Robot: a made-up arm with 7 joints.
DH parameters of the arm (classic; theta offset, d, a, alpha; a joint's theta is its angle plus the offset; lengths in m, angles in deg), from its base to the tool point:
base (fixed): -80.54 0 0.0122 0
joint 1: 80.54 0.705 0.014 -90
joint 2: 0 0 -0.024 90
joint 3: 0 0.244 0.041 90
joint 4: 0 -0.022 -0.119 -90
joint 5: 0 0.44 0.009 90
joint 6: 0 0.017 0.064 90
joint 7: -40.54 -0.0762 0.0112 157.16
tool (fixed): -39.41 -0.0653 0 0
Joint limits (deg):
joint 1: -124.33..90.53
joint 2: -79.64..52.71
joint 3: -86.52..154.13
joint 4: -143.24..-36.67
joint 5: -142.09..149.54
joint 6: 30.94..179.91
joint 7: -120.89..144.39
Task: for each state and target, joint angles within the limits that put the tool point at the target. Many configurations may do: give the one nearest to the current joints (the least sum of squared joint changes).
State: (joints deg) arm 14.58 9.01 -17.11 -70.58 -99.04 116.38 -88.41
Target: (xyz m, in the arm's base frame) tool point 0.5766 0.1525 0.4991
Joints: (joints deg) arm 19.78 50.84 -10.11 -93.15 -99.81 114.49 -86.84
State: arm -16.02 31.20 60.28 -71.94 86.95 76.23 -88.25
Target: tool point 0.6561 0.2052 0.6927
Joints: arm -17.71 52.71 44.90 -83.87 87.02 78.19 -87.05
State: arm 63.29 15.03 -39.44 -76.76 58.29 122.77 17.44
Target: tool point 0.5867 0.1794 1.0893
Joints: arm 51.77 26.26 -44.36 -64.96 54.50 116.53 13.08
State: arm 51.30 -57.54 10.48 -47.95 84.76 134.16 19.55
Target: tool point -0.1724 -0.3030 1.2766
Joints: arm 56.17 -67.66 4.15 -61.38 88.48 146.00 22.30
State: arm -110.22 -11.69 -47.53 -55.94 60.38 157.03 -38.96
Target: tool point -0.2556 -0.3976 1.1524
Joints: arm -89.91 1.49 -26.68 -80.69 66.18 166.01 -38.05
